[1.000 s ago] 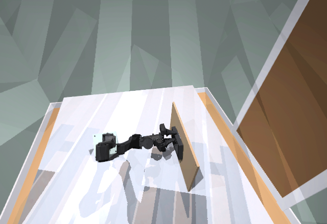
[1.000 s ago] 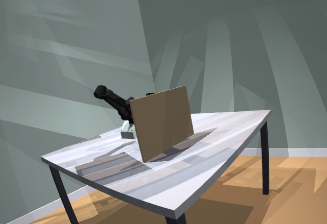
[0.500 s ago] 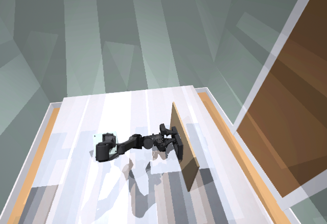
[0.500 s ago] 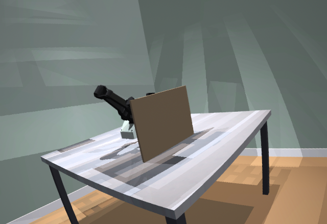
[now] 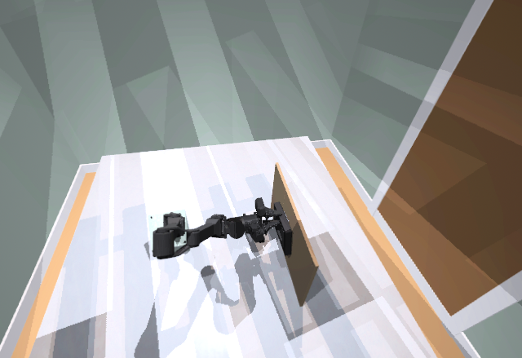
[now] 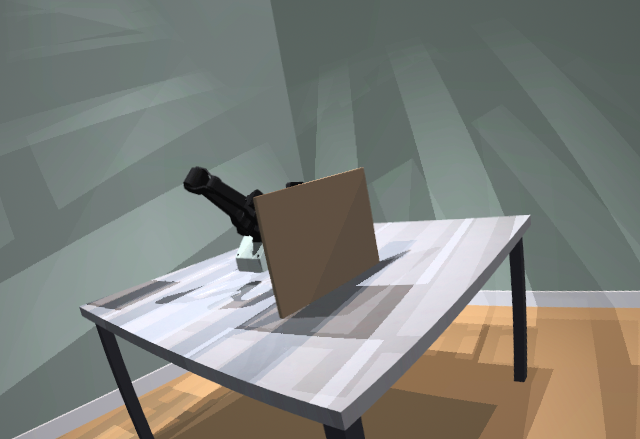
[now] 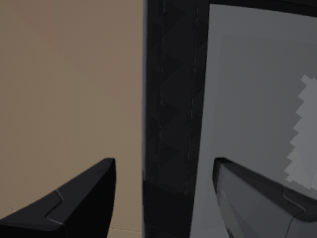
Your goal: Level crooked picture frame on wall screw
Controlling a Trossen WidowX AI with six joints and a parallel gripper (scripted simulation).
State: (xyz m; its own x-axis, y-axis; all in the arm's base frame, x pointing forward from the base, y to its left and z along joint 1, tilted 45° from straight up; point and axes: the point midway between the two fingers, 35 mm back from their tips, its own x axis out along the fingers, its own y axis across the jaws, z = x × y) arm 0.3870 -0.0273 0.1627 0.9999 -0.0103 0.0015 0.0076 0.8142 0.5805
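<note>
Now: gripper tip 50 mm above the dark picture frame, 10 mm to the left of it and 10 mm short of it. Round my gripper tip: brown wall board 70 mm below, 20 mm to the right, 20 mm ahead.
</note>
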